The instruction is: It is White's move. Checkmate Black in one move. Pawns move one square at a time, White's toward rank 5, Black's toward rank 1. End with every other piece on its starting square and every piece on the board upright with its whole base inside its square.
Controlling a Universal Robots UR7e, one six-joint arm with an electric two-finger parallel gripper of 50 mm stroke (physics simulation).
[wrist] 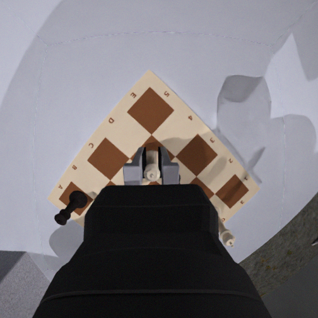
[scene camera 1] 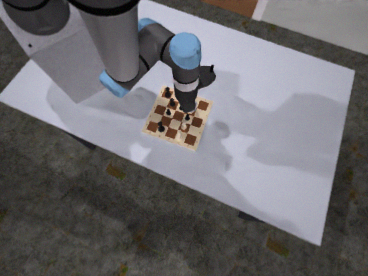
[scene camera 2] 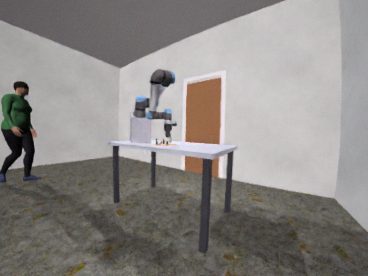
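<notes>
My gripper is shut on a white chess piece, seen from above between the fingertips, over the board. Its base is hidden, so I cannot tell whether it touches the board. In scene camera 1 the arm hides the fingers and held piece. A tall black piece stands on the dark corner square by letter A. Other black pieces are at the board's left, middle, right and near-left corner. White pieces stand near the front; one shows lower right in the wrist view.
The board lies on a white table. The arm stands on a grey pedestal at the table's back left. Black pieces stand close to the gripper's side of the board. A person in green stands away from the table.
</notes>
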